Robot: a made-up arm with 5 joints.
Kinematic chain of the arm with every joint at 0, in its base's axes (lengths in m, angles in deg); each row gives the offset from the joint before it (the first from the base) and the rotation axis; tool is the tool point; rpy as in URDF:
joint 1: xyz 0 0 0.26 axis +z
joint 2: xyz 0 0 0 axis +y
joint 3: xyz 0.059 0 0.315 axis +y
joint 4: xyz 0.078 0 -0.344 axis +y
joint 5: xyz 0.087 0 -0.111 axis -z
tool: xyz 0 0 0 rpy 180 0 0
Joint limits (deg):
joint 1: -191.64..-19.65
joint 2: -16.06..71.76
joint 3: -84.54..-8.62
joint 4: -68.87..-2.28
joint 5: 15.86..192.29
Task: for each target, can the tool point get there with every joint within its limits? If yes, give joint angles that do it. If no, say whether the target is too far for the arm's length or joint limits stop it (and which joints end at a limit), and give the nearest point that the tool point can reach.
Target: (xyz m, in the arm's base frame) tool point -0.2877 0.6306 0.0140
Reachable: no: joint limits stop it (at a limit: joint 1) | nearest point -0.4006 0.0825 0.0140 | short by 0.560 m
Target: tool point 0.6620 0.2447 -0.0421
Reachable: no: joint limits stop it (at a limit: joint 1) | nearest point 0.5096 -0.1820 -0.0421 | short by 0.453 m
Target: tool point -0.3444 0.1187 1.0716
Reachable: no: too far | nearest point -0.3134 0.0646 0.8575 | short by 0.223 m
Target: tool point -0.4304 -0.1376 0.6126
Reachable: yes | joints -162.27 -0.62 -61.40 -56.55 123.26
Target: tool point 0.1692 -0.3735 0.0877
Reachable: yes | joints -65.63 32.26 -30.03 -28.76 89.46
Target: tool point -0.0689 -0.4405 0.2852
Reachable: yes | joints -98.89 14.27 -31.40 -51.37 172.35
